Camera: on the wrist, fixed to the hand. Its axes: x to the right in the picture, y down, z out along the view.
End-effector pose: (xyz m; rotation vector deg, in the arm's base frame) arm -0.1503 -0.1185 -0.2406 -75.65 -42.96 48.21
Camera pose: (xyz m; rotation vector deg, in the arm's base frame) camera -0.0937 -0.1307 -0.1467 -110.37 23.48 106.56
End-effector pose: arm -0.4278 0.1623 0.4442 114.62 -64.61 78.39
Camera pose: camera -0.3661 0.2440 0.4853 -39.86 135.82 -88.99
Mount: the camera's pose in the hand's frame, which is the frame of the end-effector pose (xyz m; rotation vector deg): 0.0180 -0.0994 -0.0443 -6.12 4.27 84.01
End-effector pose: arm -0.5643 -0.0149 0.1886 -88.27 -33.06 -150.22
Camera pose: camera -0.6327 0.0651 0.1556 -62.76 31.89 -85.98
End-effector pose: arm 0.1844 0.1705 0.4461 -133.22 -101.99 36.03
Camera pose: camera 0.1182 0.2220 0.5177 165.81 -11.95 -25.18
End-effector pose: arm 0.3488 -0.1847 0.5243 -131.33 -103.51 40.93
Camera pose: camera 0.2839 -0.1328 0.5968 163.08 -9.20 -27.80
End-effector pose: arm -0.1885 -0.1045 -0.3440 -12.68 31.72 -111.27
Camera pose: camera -0.2945 -0.0748 -0.3374 10.38 34.25 -28.43
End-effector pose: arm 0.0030 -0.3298 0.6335 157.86 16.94 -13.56
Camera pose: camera 0.0027 -0.2196 0.6377 123.78 -88.78 15.12
